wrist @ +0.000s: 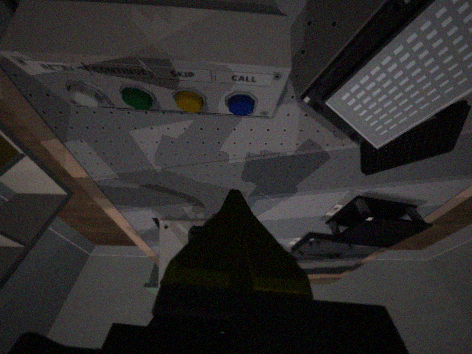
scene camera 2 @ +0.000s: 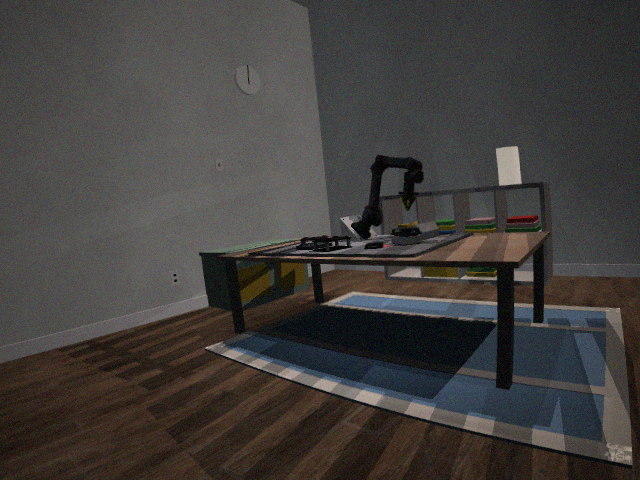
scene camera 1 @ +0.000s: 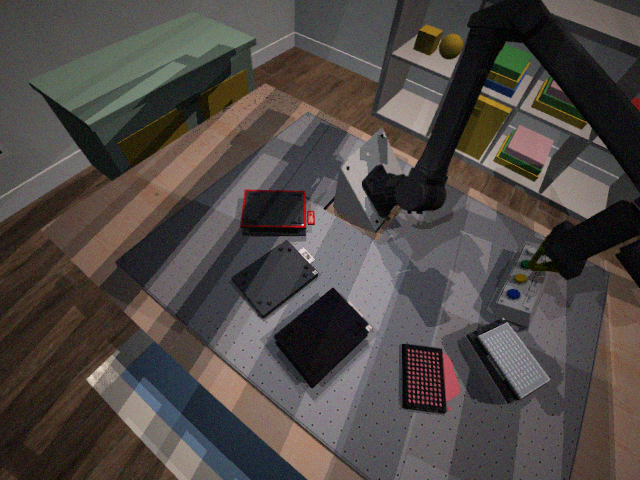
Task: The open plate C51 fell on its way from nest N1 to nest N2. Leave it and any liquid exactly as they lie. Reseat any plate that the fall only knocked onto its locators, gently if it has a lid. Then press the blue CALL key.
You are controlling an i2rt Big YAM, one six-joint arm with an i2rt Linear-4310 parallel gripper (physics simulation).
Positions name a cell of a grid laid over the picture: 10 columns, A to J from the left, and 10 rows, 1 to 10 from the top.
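My gripper (scene camera 1: I6) (wrist: E6) is shut, and it's holding nothing. There's a button box (scene camera 1: I7) that I can see as well.
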